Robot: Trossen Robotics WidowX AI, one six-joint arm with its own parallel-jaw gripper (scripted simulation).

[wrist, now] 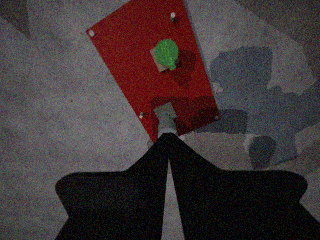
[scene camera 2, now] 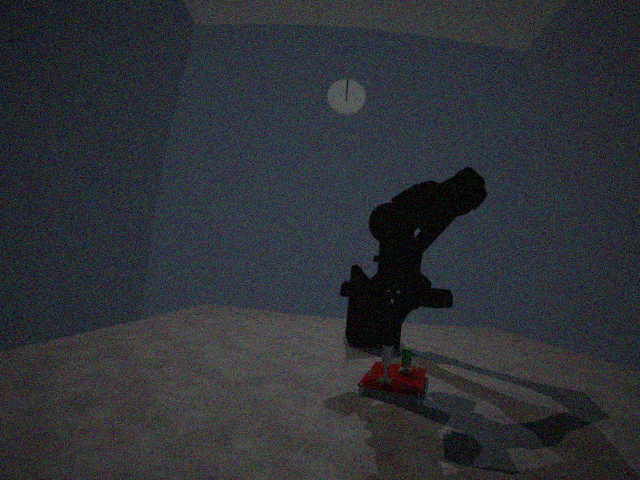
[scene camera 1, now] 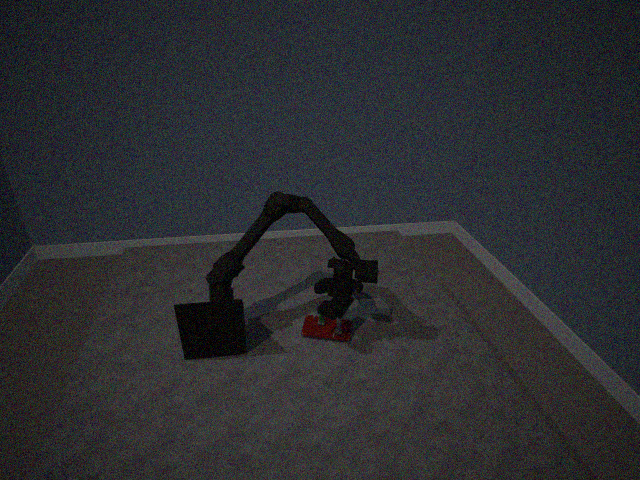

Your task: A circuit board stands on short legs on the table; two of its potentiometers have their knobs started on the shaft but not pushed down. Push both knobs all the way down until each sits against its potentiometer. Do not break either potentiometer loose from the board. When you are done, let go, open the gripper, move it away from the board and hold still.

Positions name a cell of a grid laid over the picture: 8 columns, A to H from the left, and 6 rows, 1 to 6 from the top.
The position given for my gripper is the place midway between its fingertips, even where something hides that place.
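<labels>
I find my gripper in scene camera 1 (E4) and in scene camera 2 (E5), and the wrist view (E4) shows it to me too.
</labels>
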